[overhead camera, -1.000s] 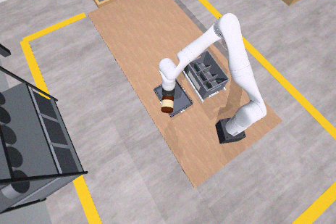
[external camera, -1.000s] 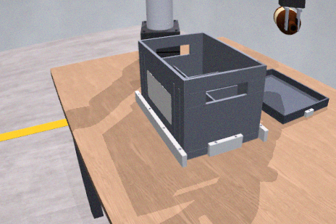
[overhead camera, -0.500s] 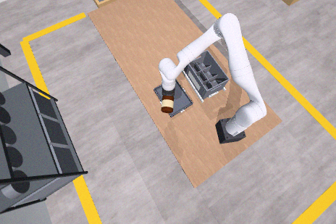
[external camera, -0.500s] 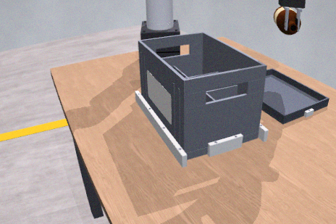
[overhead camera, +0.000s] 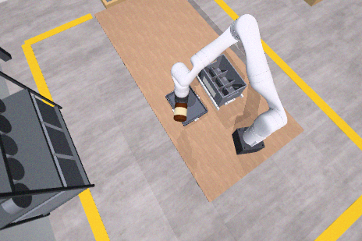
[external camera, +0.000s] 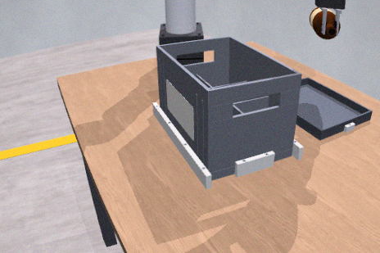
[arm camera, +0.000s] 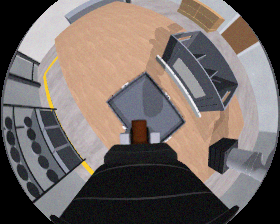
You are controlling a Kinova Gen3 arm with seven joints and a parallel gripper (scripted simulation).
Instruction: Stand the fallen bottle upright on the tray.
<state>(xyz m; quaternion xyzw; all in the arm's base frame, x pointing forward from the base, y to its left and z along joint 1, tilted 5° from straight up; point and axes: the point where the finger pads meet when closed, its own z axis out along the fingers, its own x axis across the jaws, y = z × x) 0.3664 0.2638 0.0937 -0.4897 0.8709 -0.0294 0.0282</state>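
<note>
The brown bottle is 40 mm behind my hand, 30 mm to the left of it and 10 mm below it. The rest, counted from my hand: dark grey tray: 190 mm below, 50 mm to the right, 20 mm ahead; dark grey crate: 320 mm to the right, 120 mm below, 40 mm ahead.
</note>
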